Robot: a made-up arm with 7 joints. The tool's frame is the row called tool.
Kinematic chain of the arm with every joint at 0, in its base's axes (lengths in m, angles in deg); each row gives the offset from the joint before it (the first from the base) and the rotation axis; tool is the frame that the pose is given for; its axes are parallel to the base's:
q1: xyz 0 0.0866 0 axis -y
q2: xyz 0 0.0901 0 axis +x
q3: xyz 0 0 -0.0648 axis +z
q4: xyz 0 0 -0.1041 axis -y
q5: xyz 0 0 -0.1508 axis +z
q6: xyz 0 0 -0.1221 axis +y
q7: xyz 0 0 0 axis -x
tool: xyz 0 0 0
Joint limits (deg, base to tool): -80..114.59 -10..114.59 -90..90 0..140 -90..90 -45..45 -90..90
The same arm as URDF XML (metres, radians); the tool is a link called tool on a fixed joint. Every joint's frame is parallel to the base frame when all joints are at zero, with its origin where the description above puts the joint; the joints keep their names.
<robot name="arm">
  <joint name="tool_joint" type="fixed">
    <parent link="link7"/>
    <child link="tool"/>
    <origin xyz="0.0000 0.0000 0.0000"/>
  </joint>
  <joint name="q7" type="revolute">
    <parent link="link6"/>
    <child link="link7"/>
    <origin xyz="0.0000 0.0000 0.0000"/>
    <axis xyz="-1 0 0"/>
    <limit lower="-1.5708" upper="1.5708"/>
  </joint>
  <joint name="q6" type="revolute">
    <parent link="link5"/>
    <child link="link6"/>
    <origin xyz="0.0000 0.0000 -0.1221"/>
    <axis xyz="0 1 0"/>
    <limit lower="-0.7854" upper="0.7854"/>
  </joint>
  <joint name="q5" type="revolute">
    <parent link="link4"/>
    <child link="link5"/>
    <origin xyz="0.0000 0.0000 -0.1508"/>
    <axis xyz="0 0 1"/>
    <limit lower="-1.5708" upper="1.5708"/>
  </joint>
  <joint name="q4" type="revolute">
    <parent link="link3"/>
    <child link="link4"/>
    <origin xyz="0.0000 0.0000 -0.1041"/>
    <axis xyz="0 -1 0"/>
    <limit lower="0.0000" upper="2.4435"/>
  </joint>
  <joint name="q3" type="revolute">
    <parent link="link2"/>
    <child link="link3"/>
    <origin xyz="0.0000 0.0000 -0.0648"/>
    <axis xyz="0 0 1"/>
    <limit lower="-1.5708" upper="1.5708"/>
  </joint>
  <joint name="q2" type="revolute">
    <parent link="link1"/>
    <child link="link2"/>
    <origin xyz="0.0000 0.0901 0.0000"/>
    <axis xyz="1 0 0"/>
    <limit lower="-0.1745" upper="2.0000"/>
  </joint>
  <joint name="q1" type="revolute">
    <parent link="base"/>
    <child link="link1"/>
    <origin xyz="0.0000 0.0866 0.0000"/>
    <axis xyz="0 -1 0"/>
    <limit lower="-1.3963" upper="2.0000"/>
  </joint>
  <link name="base"/>
  <link name="link1"/>
  <link name="link2"/>
  <link name="link3"/>
  <link name="link4"/>
  <link name="link5"/>
  <link name="link6"/>
  <link name="link7"/>
  <link name="tool"/>
</robot>

